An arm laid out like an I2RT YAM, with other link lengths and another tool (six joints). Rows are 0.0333 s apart.
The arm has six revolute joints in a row. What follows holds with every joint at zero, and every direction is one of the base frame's.
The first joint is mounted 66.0 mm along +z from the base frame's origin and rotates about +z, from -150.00 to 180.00 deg.
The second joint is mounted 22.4 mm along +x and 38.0 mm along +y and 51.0 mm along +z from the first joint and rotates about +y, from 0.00 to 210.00 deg.
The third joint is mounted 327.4 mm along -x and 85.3 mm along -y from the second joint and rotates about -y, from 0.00 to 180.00 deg.
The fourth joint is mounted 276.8 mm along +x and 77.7 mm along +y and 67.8 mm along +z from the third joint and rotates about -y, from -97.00 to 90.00 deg.
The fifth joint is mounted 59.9 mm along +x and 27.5 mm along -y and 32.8 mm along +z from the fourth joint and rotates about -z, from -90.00 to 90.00 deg.
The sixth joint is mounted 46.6 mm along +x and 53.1 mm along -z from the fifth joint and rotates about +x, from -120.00 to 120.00 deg.
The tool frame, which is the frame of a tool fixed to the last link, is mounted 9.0 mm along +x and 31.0 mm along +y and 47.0 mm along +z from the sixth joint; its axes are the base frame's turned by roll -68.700, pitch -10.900 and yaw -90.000 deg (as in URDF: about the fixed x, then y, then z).
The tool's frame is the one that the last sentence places.
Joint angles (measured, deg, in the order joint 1, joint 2, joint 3, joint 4, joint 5, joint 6), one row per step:
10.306, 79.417, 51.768, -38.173, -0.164, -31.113
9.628, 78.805, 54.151, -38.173, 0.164, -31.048
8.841, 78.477, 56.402, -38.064, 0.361, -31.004
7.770, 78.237, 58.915, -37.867, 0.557, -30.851
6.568, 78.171, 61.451, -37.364, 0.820, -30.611
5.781, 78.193, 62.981, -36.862, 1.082, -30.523
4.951, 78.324, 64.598, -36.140, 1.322, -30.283
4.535, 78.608, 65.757, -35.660, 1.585, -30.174
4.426, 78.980, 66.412, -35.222, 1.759, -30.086
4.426, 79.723, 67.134, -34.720, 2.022, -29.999
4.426, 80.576, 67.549, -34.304, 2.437, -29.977
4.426, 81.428, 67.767, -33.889, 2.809, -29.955
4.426, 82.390, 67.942, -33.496, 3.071, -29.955
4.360, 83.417, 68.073, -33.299, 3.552, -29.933
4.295, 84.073, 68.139, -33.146, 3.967, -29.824
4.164, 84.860, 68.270, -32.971, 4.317, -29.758
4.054, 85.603, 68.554, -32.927, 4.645, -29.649
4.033, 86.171, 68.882, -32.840, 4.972, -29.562
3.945, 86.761, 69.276, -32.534, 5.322, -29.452
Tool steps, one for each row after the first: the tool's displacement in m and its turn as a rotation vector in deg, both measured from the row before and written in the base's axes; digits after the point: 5 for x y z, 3 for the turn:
0.00650, -0.00272, 0.01645, 0.255, -2.996, -0.879
0.00645, -0.00331, 0.01490, 0.281, -2.678, -0.920
0.00728, -0.00492, 0.01652, 0.339, -2.933, -1.303
0.00787, -0.00590, 0.01650, 0.307, -3.094, -1.548
0.00497, -0.00409, 0.00996, 0.061, -2.017, -1.015
0.00569, -0.00443, 0.01048, 0.172, -2.207, -1.167
0.00437, -0.00229, 0.00646, -0.015, -1.364, -0.670
0.00342, -0.00056, 0.00279, -0.014, -0.727, -0.291
0.00509, 0.00009, 0.00126, -0.098, -0.493, -0.242
0.00507, -0.00003, -0.00162, -0.291, -0.001, -0.297
0.00475, -0.00002, -0.00293, -0.275, 0.197, -0.268
0.00500, 0.00012, -0.00387, -0.224, 0.378, -0.176
0.00509, -0.00051, -0.00502, -0.397, 0.669, -0.402
0.00338, -0.00062, -0.00334, -0.273, 0.410, -0.420
0.00402, -0.00091, -0.00368, -0.257, 0.459, -0.409
0.00387, -0.00081, -0.00265, -0.209, 0.393, -0.405
0.00320, -0.00029, -0.00132, -0.205, 0.132, -0.297
0.00385, -0.00071, -0.00076, -0.189, -0.133, -0.397

